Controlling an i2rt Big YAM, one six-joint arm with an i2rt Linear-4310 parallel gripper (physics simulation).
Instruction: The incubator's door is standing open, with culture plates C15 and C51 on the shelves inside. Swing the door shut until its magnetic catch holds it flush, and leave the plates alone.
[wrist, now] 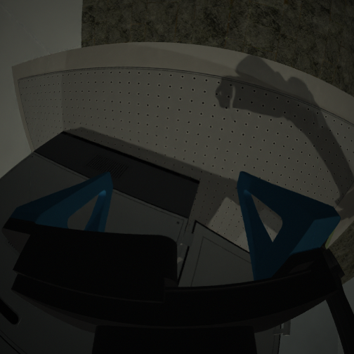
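Observation:
The incubator (145, 215) is a dark grey box with a black strip along its far edge, left of centre in the wrist view, partly hidden by the gripper. Its door (220, 260) shows as a grey panel with an inset outline, right of the incubator body and angled away from it. The lower part of the door is hidden behind the gripper's dark body. My gripper (174, 178) is wide open and empty, its blue left finger over the incubator and its right finger beside the door's far corner. Culture plates C15 and C51 do not show.
A perforated pale board (150, 110) with a raised rim curves behind the incubator. The arm's shadow falls on its right part. A mottled dark floor (200, 25) lies beyond the rim. A small greenish object shows partly behind the right finger.

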